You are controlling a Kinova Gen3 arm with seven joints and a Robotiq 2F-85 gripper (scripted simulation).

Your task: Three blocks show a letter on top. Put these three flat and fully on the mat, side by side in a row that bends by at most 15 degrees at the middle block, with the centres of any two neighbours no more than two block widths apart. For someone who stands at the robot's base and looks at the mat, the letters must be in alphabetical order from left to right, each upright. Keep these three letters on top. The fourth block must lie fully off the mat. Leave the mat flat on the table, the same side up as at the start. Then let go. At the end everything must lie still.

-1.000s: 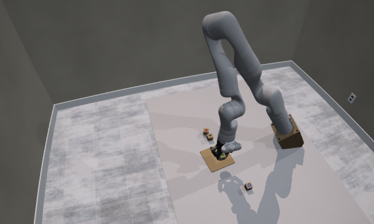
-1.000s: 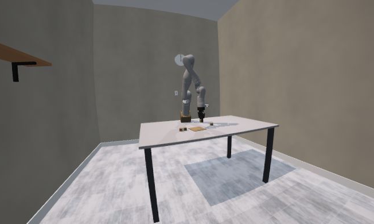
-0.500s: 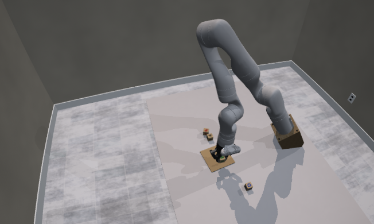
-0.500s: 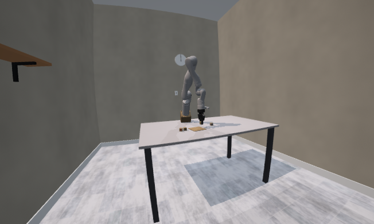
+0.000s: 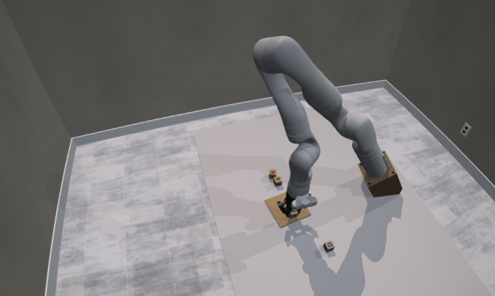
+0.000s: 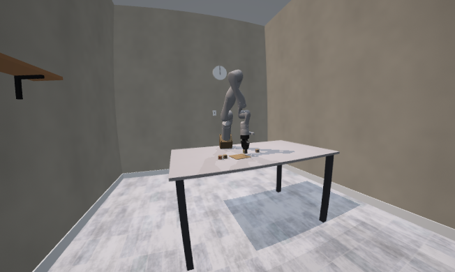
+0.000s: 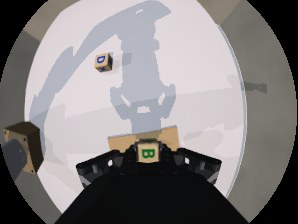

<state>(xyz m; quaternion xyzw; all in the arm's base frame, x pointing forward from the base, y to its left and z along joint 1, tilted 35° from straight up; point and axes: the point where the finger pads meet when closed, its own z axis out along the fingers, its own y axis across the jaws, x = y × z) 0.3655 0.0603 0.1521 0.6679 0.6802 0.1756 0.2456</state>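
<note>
Right now my hand is 50 mm to the left of the tan mat and 40 mm above it. From my hand the other things lie so: block (10 mm behind, 180 mm to the right, 30 mm below).
</note>
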